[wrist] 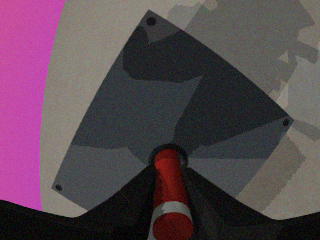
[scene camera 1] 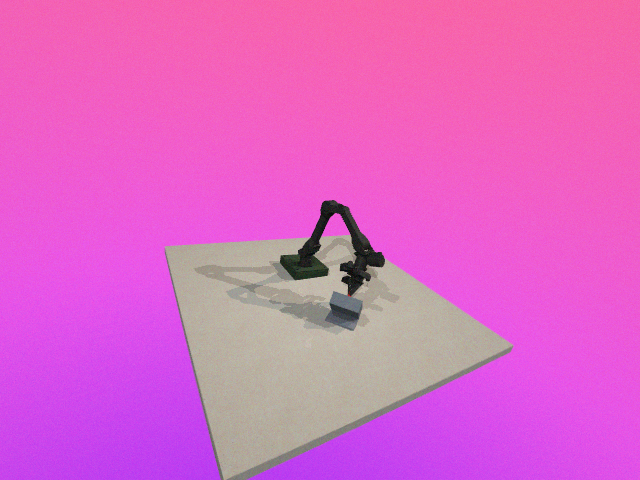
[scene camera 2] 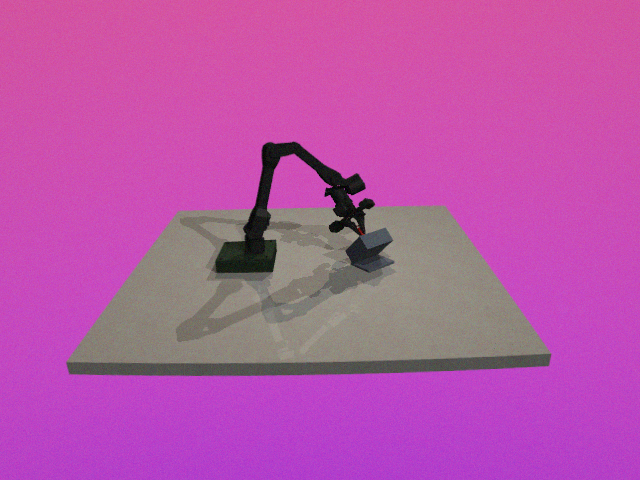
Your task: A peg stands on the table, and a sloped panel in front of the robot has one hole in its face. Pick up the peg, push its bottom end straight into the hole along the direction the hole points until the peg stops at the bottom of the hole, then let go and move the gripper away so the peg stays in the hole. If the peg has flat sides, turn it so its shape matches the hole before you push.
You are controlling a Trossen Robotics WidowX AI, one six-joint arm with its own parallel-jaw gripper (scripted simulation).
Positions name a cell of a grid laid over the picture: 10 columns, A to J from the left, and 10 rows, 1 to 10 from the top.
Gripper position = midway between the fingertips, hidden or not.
Note:
In view: the gripper (scene camera 2: F5) and a sloped panel (scene camera 2: F6).
The gripper also shows in the wrist view (wrist: F8). The sloped panel shows as well in the wrist view (wrist: F4).

